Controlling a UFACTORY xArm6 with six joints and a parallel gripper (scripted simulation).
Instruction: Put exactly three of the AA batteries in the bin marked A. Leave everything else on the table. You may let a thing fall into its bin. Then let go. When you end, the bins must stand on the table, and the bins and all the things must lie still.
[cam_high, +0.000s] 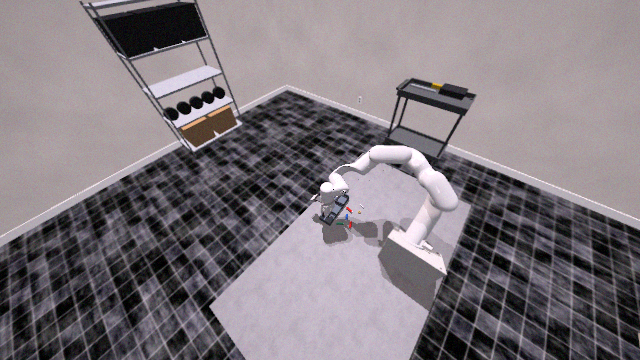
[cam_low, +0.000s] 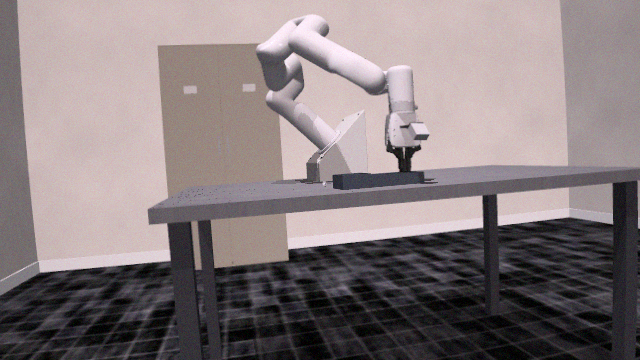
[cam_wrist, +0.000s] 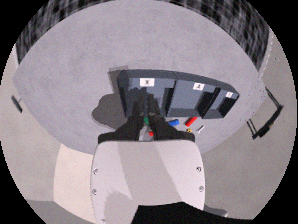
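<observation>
Right now the blue AA battery is 90 mm behind my hand, 90 mm to the right of it and 50 mm below it. The rest, counted from my hand: green AA battery: 90 mm behind, 30 mm to the right, 50 mm below; dark two-compartment bin: 20 mm ahead, 80 mm to the right, 30 mm below; red battery: 60 mm behind, 150 mm to the right, 50 mm below.
</observation>
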